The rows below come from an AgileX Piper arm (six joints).
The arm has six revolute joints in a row. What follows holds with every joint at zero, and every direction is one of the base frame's.
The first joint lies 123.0 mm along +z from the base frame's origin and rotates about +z.
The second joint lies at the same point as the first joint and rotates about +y.
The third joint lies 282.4 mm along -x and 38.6 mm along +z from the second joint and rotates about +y.
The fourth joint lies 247.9 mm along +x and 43.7 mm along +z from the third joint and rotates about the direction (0.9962, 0, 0.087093).
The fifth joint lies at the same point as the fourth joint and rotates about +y.
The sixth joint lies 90.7 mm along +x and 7.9 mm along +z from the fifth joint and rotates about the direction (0.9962, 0, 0.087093).
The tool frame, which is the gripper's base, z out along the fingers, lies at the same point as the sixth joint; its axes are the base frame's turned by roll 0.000, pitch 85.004 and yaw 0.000 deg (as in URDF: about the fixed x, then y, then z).
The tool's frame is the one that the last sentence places.
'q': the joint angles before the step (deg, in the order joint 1, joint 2, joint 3, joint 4, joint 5, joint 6). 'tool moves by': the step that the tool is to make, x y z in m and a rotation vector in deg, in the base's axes. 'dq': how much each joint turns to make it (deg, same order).
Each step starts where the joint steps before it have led.
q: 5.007, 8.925, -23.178, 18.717, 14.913, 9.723
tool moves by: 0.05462, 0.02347, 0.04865, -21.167, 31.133, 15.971
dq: 2.224, 27.196, -24.148, -0.129, 34.701, -14.565
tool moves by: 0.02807, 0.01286, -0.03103, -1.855, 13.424, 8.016
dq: -0.007, 9.006, 1.617, 6.177, 5.661, -7.875
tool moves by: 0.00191, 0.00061, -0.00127, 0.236, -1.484, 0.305
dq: 0.000, 0.001, 0.657, 0.930, -1.826, -1.467
